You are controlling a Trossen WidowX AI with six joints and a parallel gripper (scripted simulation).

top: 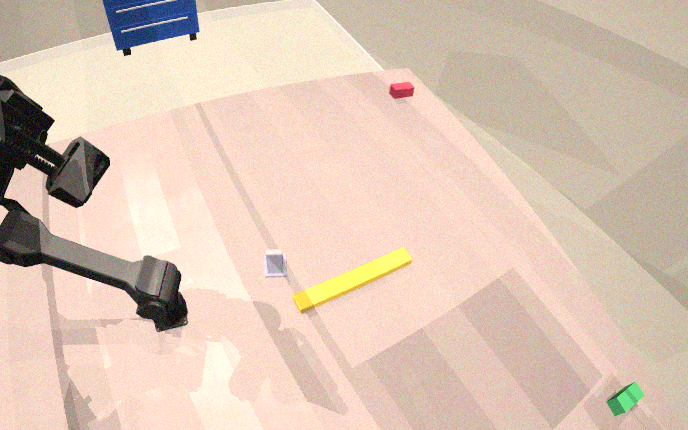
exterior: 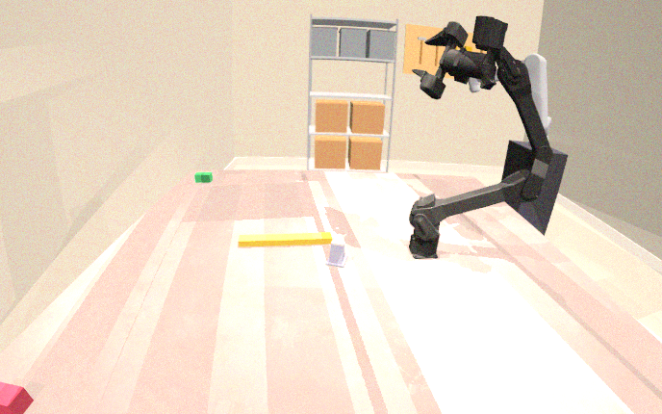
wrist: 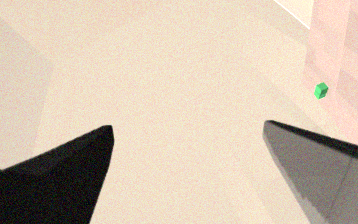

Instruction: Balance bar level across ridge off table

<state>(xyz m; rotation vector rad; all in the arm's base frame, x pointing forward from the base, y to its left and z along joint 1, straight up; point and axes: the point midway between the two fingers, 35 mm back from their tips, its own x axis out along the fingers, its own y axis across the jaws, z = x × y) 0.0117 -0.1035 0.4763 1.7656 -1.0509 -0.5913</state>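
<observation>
My gripper tip is 470 mm above the yellow bar, 330 mm short of it and 90 mm to the right of it. The rest, counted from my gripper tip: green block: 710 mm ahead, 460 mm below, 370 mm to the right; red block: 710 mm ahead, 630 mm to the left, 460 mm below.
</observation>
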